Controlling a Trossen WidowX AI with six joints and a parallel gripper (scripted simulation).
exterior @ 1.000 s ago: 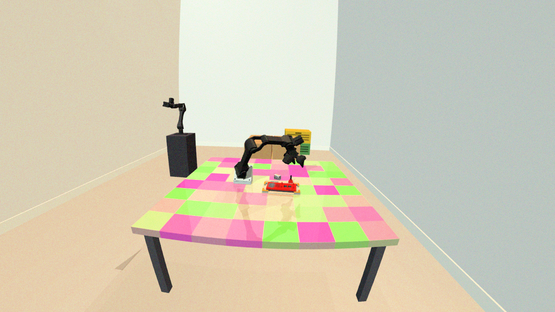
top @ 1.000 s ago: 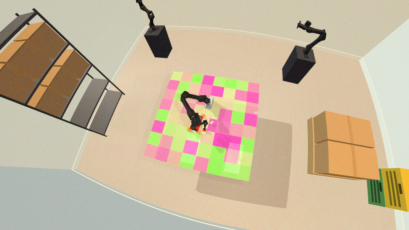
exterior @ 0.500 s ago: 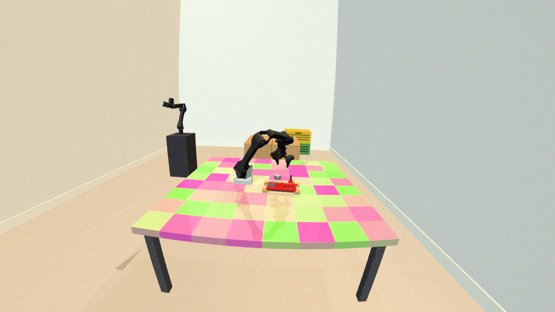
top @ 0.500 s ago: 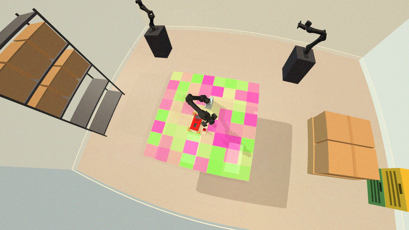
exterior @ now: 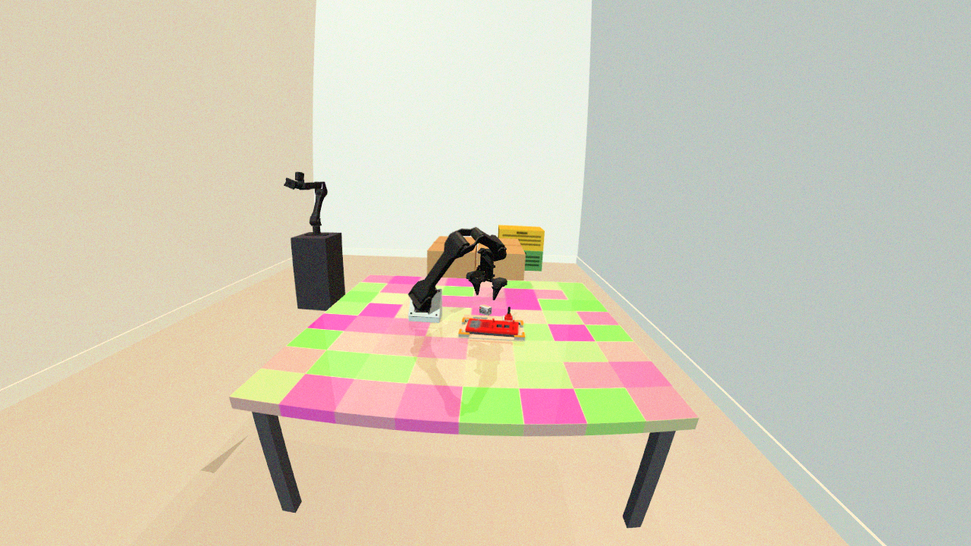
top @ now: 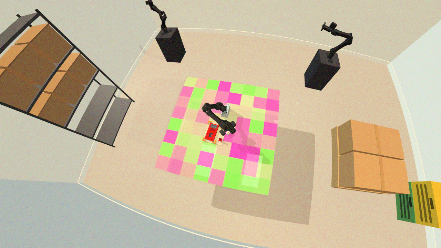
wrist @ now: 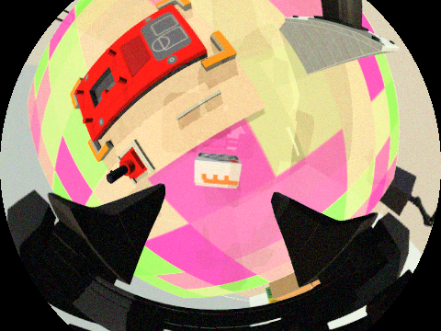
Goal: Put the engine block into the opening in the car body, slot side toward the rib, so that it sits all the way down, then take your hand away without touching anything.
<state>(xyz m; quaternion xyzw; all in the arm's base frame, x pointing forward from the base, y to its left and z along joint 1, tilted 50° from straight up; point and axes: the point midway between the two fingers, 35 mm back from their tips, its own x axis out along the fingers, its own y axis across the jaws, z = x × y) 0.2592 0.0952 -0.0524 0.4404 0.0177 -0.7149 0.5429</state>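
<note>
My gripper tip is 60 mm above the engine block.
</note>
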